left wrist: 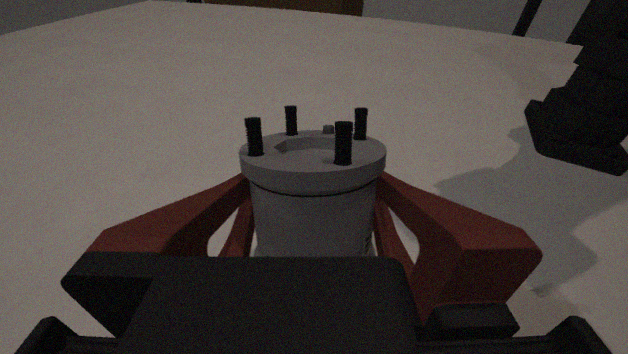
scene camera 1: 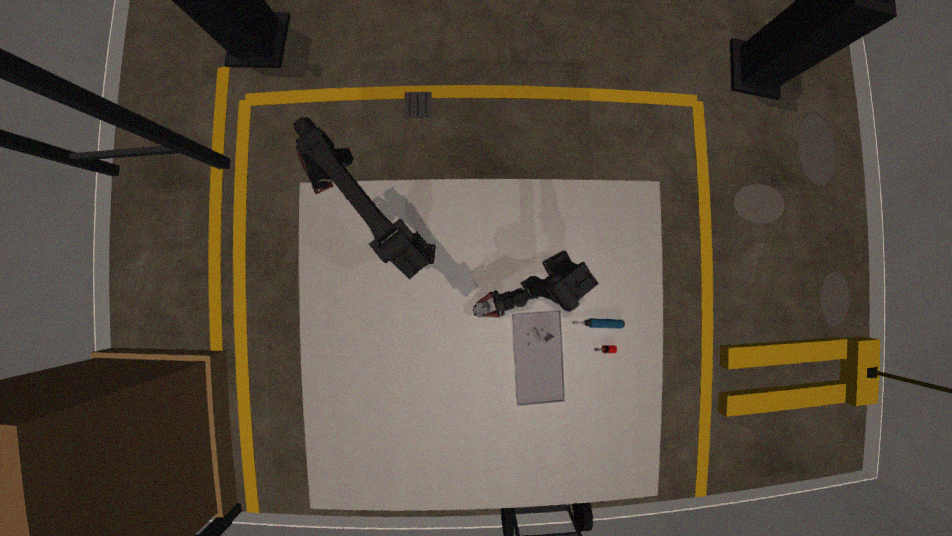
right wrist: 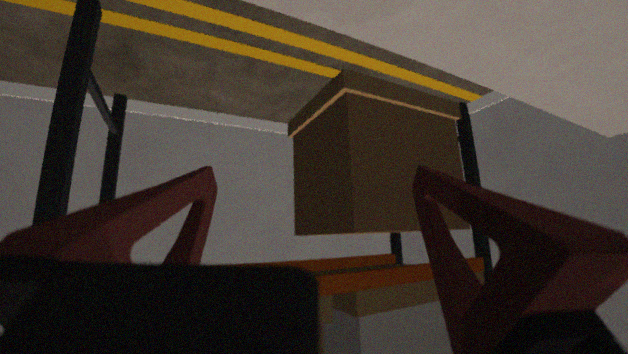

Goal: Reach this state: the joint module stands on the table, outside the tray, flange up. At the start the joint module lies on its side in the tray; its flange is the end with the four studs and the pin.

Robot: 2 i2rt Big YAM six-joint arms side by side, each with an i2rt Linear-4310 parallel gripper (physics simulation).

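Places are measured from the left arm's base along level axes (x ahead, y left, z up), in millimetres.
Pixels of known places: left gripper, fingertip midpoint: (left wrist: 313, 177) (scene camera 1: 478, 309); right gripper, fingertip midpoint: (scene camera 1: 311, 181) (right wrist: 314, 177); right arm's base, origin of the base link: (left wrist: 566, 137).
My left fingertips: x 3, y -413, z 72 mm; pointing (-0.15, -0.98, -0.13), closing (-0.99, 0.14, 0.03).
Note:
Ahead of a thing's pixels: the offset from my left fingertips to its top centre. "spot": to the spot under its first point. Level surfaces: height alone.
The joint module {dx +2, dy +13, dz +47 mm} (scene camera 1: 480, 308) (left wrist: 314, 215) is a grey cylinder held upright, its flange with four black studs and a small pin facing up. It is outside the tray {dx +335, dy +137, dz -56 mm} (scene camera 1: 538, 379), off its upper left corner in the scene view. My left gripper (scene camera 1: 486, 306) (left wrist: 313, 177) is shut on the module's body, below the flange. The module's lower end is hidden behind the gripper in the left wrist view, so I cannot tell whether it touches the table {dz -72 mm} (scene camera 1: 399, 399) (left wrist: 125, 100). My right gripper (scene camera 1: 322, 188) (right wrist: 314, 177) is open and empty, at the table's upper left corner in the scene view.
Small grey parts {spot: dx +227, dy +187, dz +3 mm} (scene camera 1: 542, 334) lie in the tray. A blue-handled screwdriver {spot: dx +330, dy +470, dz -31 mm} (scene camera 1: 604, 323) and a short red tool {dx +447, dy +427, dz -37 mm} (scene camera 1: 608, 348) lie right of the tray. The right arm (scene camera 1: 363, 199) reaches across the table's upper left. A large brown box (scene camera 1: 119, 439) (right wrist: 400, 165) stands beyond the table.

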